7 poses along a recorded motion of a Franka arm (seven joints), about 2.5 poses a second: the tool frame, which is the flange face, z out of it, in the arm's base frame.
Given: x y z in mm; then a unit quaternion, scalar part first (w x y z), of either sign.
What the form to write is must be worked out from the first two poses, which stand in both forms.
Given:
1: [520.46 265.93 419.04 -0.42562 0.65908 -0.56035 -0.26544]
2: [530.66 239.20 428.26 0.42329 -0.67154 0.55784 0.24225]
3: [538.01 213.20 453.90 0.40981 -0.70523 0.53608 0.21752]
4: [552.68 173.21 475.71 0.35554 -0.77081 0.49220 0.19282]
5: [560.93 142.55 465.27 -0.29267 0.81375 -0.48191 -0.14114]
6: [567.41 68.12 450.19 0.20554 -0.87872 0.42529 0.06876]
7: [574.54 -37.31 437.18 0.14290 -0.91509 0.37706 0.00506]
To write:
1: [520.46 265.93 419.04 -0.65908 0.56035 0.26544 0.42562]
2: [530.66 239.20 428.26 -0.67154 0.55784 0.24225 0.42329]
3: [538.01 213.20 453.90 -0.70523 0.53608 0.21752 0.40981]
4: [552.68 173.21 475.71 -0.77081 0.49220 0.19282 0.35554]
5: [560.93 142.55 465.27 -0.81375 0.48191 0.14114 0.29267]
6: [567.41 68.12 450.19 -0.87872 0.42529 0.06876 0.20554]
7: [574.54 -37.31 437.18 -0.91509 0.37706 0.00506 0.14290]
